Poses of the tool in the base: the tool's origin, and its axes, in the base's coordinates. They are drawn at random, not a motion.
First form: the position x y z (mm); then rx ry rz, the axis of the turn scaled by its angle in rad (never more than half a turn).
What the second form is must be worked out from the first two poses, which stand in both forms.
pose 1, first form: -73.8 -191.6 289.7 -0.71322 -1.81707 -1.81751
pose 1, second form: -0.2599 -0.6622 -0.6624 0.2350 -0.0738 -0.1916 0.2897
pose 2, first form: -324.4 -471.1 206.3 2.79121 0.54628 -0.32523
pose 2, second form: 0.9656 0.1890 -0.1125 0.1390 -0.3244 -0.4711 0.2063
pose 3, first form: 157.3 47.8 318.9 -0.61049 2.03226 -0.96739
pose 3, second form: -0.2406 0.8010 -0.3813 0.3938 0.1573 0.0478 0.3189
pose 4, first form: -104.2 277.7 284.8 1.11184 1.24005 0.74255
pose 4, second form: 0.4820 0.5376 0.3219 0.6123 -0.1042 0.2777 0.2848
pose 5, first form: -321.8 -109.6 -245.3 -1.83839 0.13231 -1.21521
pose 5, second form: -0.7436 0.0535 -0.4915 0.4502 -0.3218 -0.1096 -0.2453
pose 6, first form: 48.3 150.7 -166.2 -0.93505 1.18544 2.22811
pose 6, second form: -0.3386 0.4293 0.8070 0.2232 0.0483 0.1507 -0.1662
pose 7, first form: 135.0 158.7 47.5 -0.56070 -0.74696 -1.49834
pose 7, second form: -0.2453 -0.3268 -0.6556 0.6350 0.1350 0.1587 0.0475
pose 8, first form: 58.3 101.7 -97.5 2.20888 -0.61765 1.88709
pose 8, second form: 0.7410 -0.2072 0.6330 0.0856 0.0583 0.1017 -0.0975
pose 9, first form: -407.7 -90.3 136.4 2.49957 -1.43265 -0.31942
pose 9, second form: 0.8560 -0.4906 -0.1094 0.1212 -0.4077 -0.0903 0.1364
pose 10, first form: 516.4 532.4 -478.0 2.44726 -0.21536 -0.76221
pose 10, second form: 0.9131 -0.0804 -0.2844 0.2808 0.5164 0.5324 -0.4780
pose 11, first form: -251.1 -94.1 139.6 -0.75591 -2.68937 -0.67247
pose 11, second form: -0.2607 -0.9276 -0.2319 0.1337 -0.2511 -0.0941 0.1396
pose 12, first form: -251.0 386.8 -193.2 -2.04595 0.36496 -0.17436
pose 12, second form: -0.8474 0.1512 -0.0722 0.5038 -0.2510 0.3868 -0.1932
